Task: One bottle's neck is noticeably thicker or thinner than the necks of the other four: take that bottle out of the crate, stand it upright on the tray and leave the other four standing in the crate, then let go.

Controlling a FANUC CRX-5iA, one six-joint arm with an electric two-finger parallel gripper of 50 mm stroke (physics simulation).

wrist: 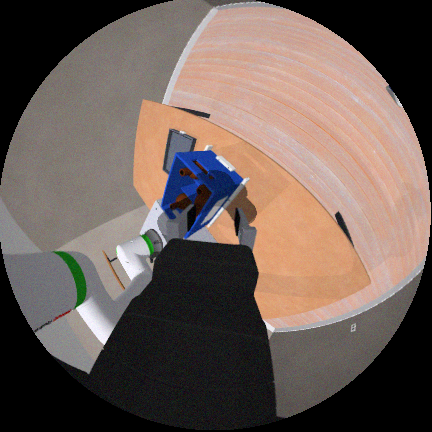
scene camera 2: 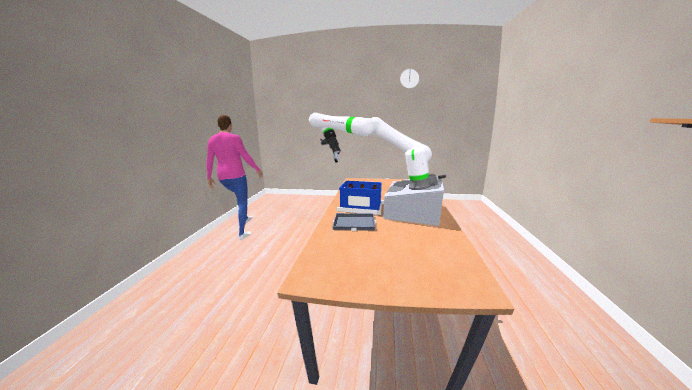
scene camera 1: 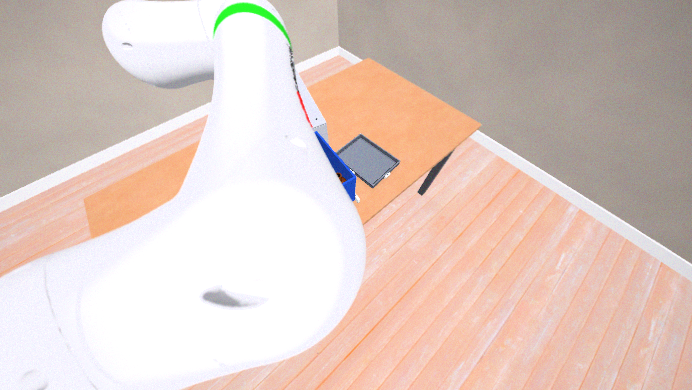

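Where they show: gripper, between the fingertips: (wrist: pixel 214 213) (scene camera 2: pixel 337 161); arm's base, origin of its link: (wrist: pixel 154 239) (scene camera 2: pixel 420 186).
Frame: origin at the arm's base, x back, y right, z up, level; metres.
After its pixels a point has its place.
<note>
A blue crate (scene camera 1: pixel 351 188) @[x -0.524, y 0.128, z -0.090 m] (scene camera 2: pixel 344 199) @[x -0.497, y 0.101, z -0.113 m] (wrist: pixel 231 186) @[x -0.473, y 0.286, z -0.120 m] stands upright on the table. Brown bottles (scene camera 1: pixel 341 177) @[x -0.484, y 0.137, z -0.042 m] (scene camera 2: pixel 362 186) (wrist: pixel 185 172) @[x -0.474, y 0.153, z -0.046 m] stand in it; their necks are too small and partly hidden to compare. The grey tray (scene camera 1: pixel 370 161) @[x -0.461, y -0.096, z -0.197 m] (scene camera 2: pixel 354 221) @[x -0.438, y -0.078, z -0.198 m] (wrist: pixel 179 147) @[x -0.486, y -0.082, z -0.197 m] lies flat beside the crate, with no bottle on it. My gripper (scene camera 2: pixel 336 159) @[x -0.543, y 0.377, z 0.108 m] (wrist: pixel 214 213) @[x -0.543, y 0.377, z 0.108 m] is open and empty, tilted, high above the crate's level. In the wrist view one finger overlaps the crate's near corner. In scene camera 1 the arm hides the gripper and most of the crate.
The robot's grey base block (scene camera 1: pixel 320 131) @[x -0.235, y -0.010, z -0.082 m] (scene camera 2: pixel 412 207) @[x -0.079, y -0.110, z -0.100 m] stands on the table (scene camera 1: pixel 400 110) @[x -0.374, y -0.502, z -0.203 m] (scene camera 2: pixel 400 265) @[x -0.255, y -0.533, z -0.202 m] (wrist: pixel 300 250) @[x -0.373, y 0.608, z -0.203 m] close beside the crate. White rails (scene camera 2: pixel 372 211) @[x -0.308, y 0.035, z -0.182 m] (wrist: pixel 226 206) @[x -0.346, y 0.264, z -0.192 m] run along the crate's foot. A person in a pink top (scene camera 2: pixel 230 155) is on the floor left of the table.
</note>
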